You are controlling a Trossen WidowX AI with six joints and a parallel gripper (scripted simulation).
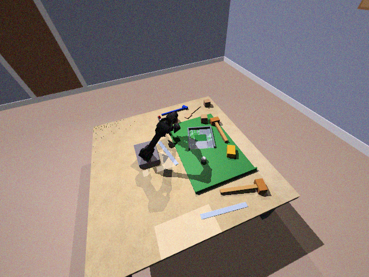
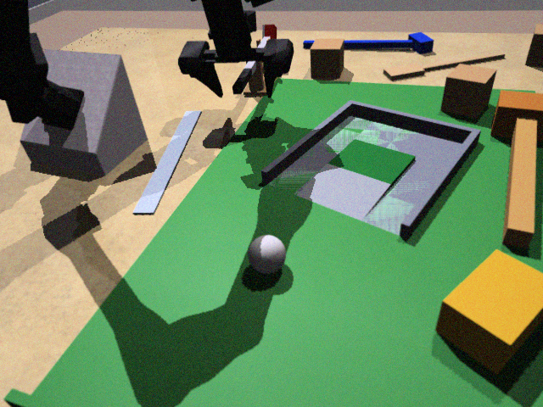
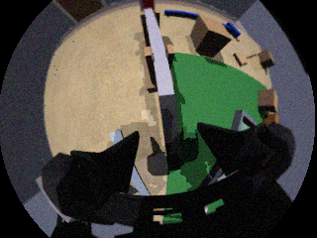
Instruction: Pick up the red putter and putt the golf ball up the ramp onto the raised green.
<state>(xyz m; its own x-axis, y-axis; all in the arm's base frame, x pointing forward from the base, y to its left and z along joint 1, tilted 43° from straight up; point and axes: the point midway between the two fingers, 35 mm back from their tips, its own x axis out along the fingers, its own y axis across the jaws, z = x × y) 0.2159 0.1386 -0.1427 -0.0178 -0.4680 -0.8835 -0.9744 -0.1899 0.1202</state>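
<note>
Now: gripper tip 110 mm to the right of the red putter, 30 mm below it and 30 mm past it. From my gripper tip the other things lie so: blue putter (370 mm to the left, 130 mm ahead, 20 mm below); then green mat (270 mm ahead, 190 mm to the right, 30 mm below); then wooden stand (130 mm to the left, 30 mm behind).
</note>
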